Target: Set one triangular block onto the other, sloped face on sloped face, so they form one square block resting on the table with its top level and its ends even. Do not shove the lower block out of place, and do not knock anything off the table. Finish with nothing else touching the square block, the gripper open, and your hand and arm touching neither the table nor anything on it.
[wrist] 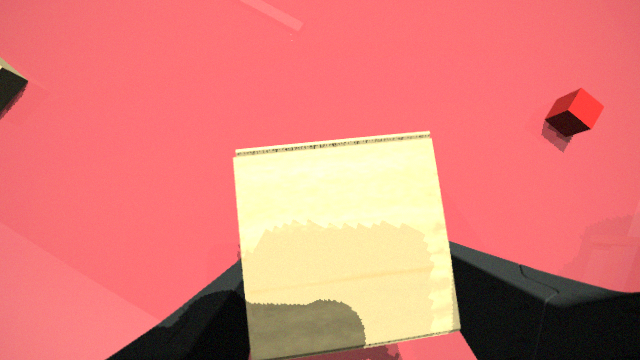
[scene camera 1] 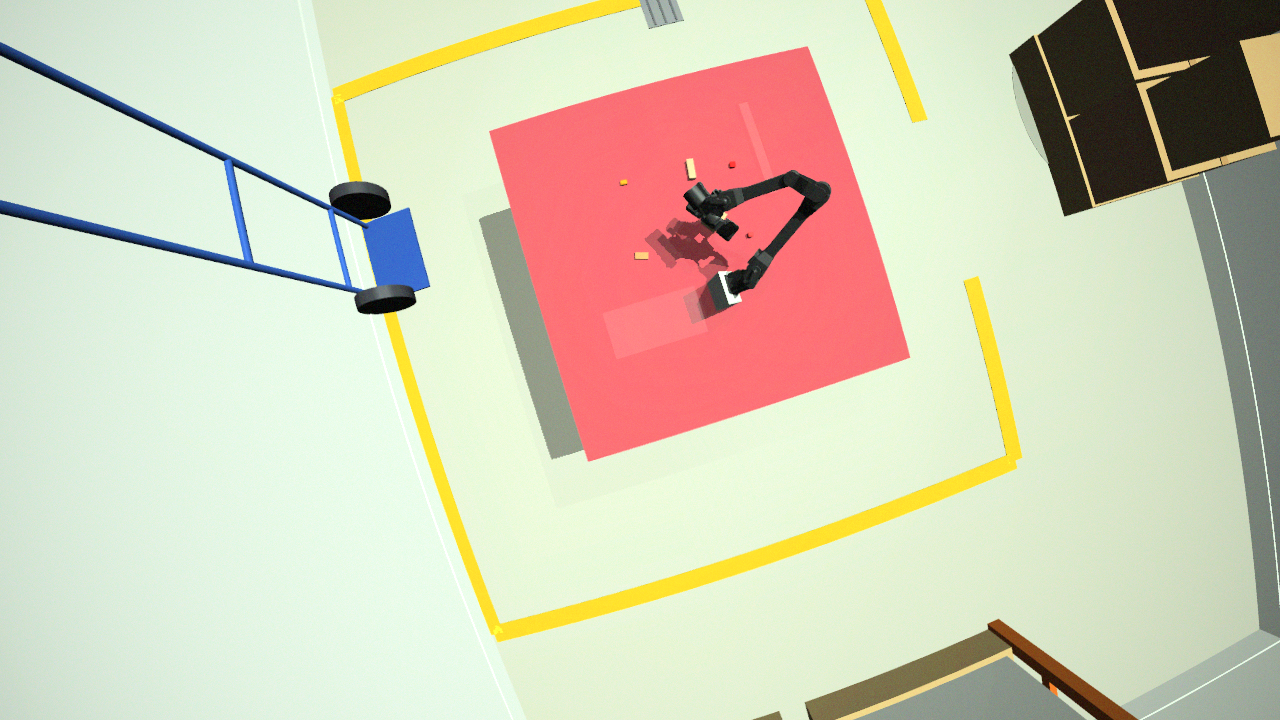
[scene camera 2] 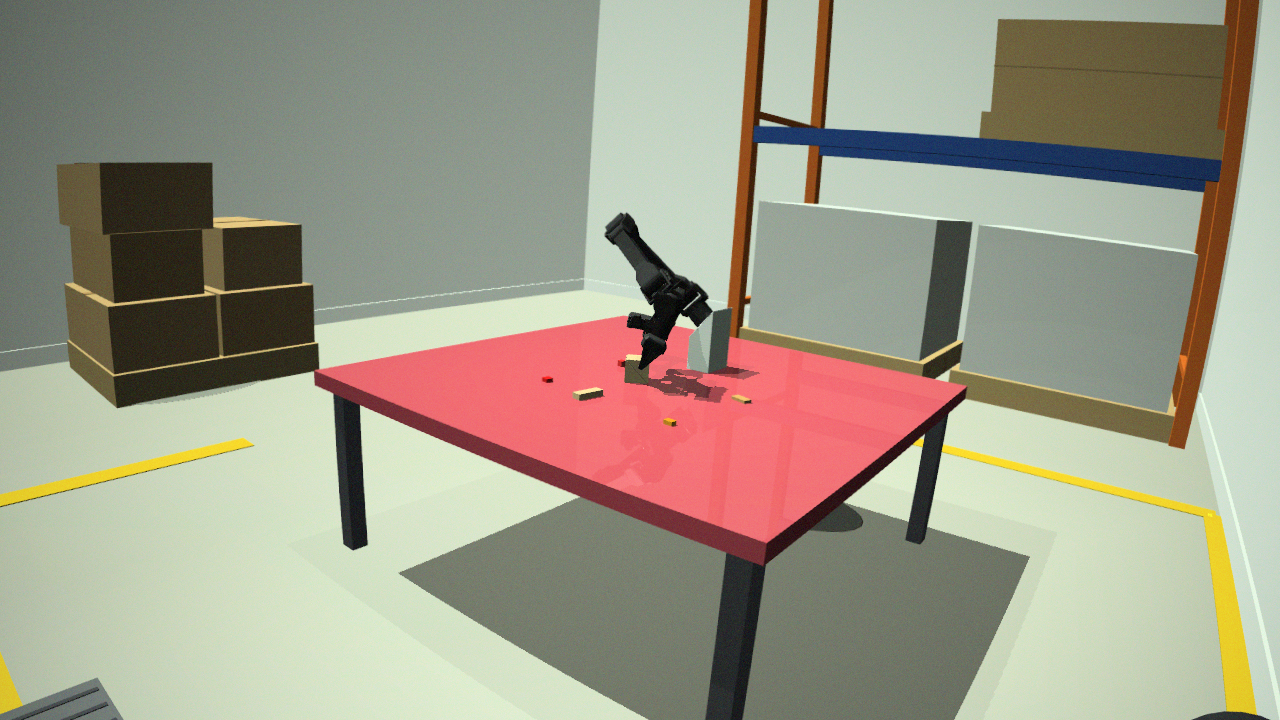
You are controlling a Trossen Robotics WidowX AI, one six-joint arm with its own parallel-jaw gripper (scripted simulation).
Scene:
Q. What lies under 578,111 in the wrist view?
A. A small red cube.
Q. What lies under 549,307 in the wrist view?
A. My gripper.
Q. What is my gripper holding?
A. A triangular block.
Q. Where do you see a triangular block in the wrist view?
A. At 421,134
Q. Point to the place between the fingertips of my gripper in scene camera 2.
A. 640,366

